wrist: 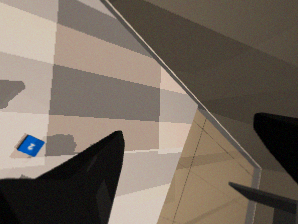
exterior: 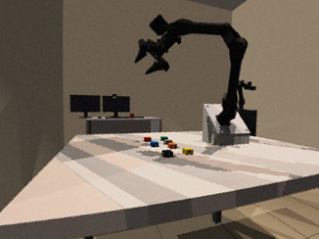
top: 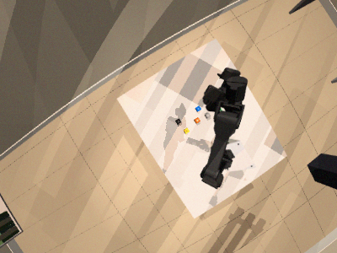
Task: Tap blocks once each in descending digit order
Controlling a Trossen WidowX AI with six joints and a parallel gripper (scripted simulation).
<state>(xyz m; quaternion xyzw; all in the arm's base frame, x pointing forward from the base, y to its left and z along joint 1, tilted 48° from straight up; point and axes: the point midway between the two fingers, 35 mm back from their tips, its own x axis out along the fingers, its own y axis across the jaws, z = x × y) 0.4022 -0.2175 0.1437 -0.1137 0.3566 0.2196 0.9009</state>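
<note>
My gripper tip is now 35 cm above the orange block, 13 cm past it and 8 cm to the right of it. Also, from my gripper tip: grey block (35 cm below, 14 cm behind); red block (35 cm below, 10 cm to the right, 6 cm behind); blue block (35 cm below, 6 cm behind, 3 cm to the left).
</note>
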